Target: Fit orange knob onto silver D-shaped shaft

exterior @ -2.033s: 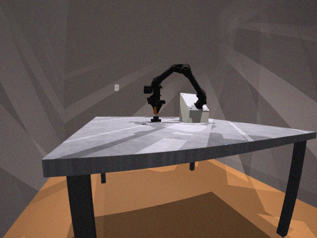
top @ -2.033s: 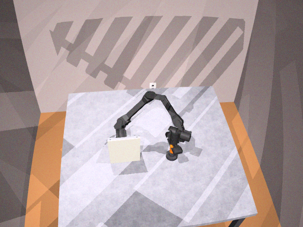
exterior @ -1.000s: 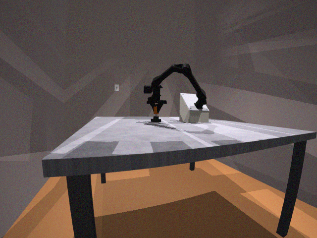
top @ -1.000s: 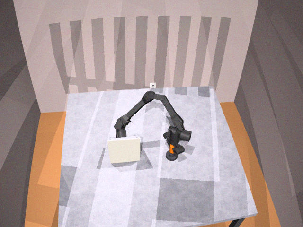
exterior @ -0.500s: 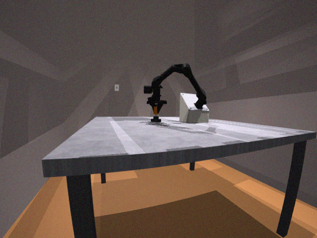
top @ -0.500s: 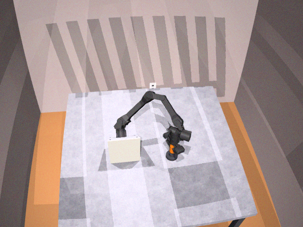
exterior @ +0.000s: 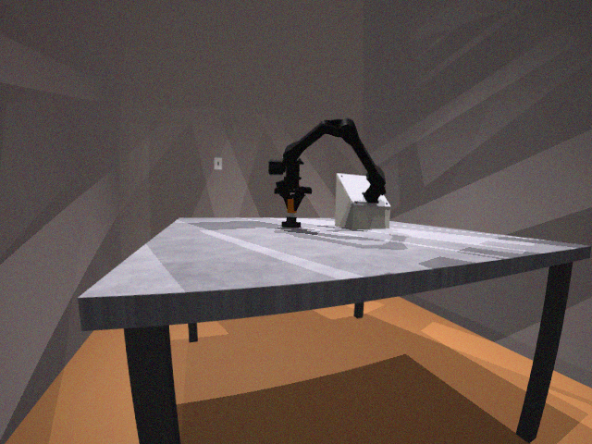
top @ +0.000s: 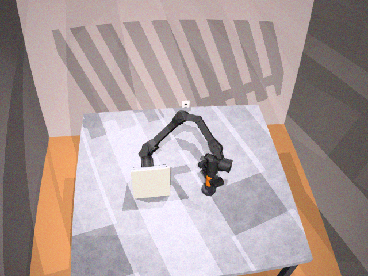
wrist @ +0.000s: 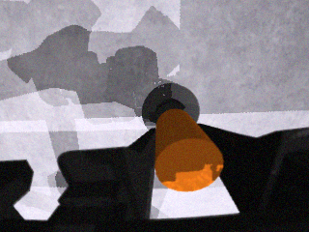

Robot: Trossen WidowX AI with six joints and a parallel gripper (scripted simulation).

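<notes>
My gripper tip is now 40 mm above the dark round pedestal. Round my gripper tip: orange knob 30 mm above.
</notes>
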